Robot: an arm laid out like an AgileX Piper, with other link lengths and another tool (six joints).
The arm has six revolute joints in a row. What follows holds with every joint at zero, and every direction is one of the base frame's.
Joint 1 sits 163.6 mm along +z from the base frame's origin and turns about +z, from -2.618 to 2.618 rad.
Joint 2 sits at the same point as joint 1 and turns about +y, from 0 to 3.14 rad.
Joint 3 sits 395.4 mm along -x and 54.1 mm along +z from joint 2 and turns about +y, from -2.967 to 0 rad.
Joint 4 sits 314.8 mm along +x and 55.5 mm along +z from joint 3 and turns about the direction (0.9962, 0, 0.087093), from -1.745 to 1.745 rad.
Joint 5 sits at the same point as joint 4 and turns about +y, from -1.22 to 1.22 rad.
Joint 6 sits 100.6 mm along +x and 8.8 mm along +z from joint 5 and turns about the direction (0.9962, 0, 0.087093), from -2.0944 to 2.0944 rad.
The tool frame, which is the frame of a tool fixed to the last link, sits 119.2 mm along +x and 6 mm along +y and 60.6 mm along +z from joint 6; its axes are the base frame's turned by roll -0.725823, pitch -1.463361 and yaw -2.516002 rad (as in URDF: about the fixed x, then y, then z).
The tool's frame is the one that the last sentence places.
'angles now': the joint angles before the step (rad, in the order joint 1, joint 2, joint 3, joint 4, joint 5, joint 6). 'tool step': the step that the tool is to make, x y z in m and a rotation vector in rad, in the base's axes. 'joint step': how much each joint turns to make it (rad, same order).
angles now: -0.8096 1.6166 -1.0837 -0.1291 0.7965 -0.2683
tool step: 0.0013 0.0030 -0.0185 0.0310 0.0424 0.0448
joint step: -0.0002 0.0340 -0.0002 0.0083 0.0133 -0.0529
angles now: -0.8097 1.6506 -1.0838 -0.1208 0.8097 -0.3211
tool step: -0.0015 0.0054 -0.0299 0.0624 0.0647 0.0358
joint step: 0.0000 0.0548 -0.0001 0.0100 0.0314 -0.0453
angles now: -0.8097 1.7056 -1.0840 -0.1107 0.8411 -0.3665
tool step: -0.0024 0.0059 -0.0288 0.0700 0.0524 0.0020
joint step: -0.0002 0.0551 0.0002 0.0167 0.0305 -0.0139
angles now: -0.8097 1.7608 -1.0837 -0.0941 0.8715 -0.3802
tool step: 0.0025 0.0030 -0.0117 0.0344 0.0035 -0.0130
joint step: 0.0001 0.0248 0.0000 0.0261 0.0024 -0.0019
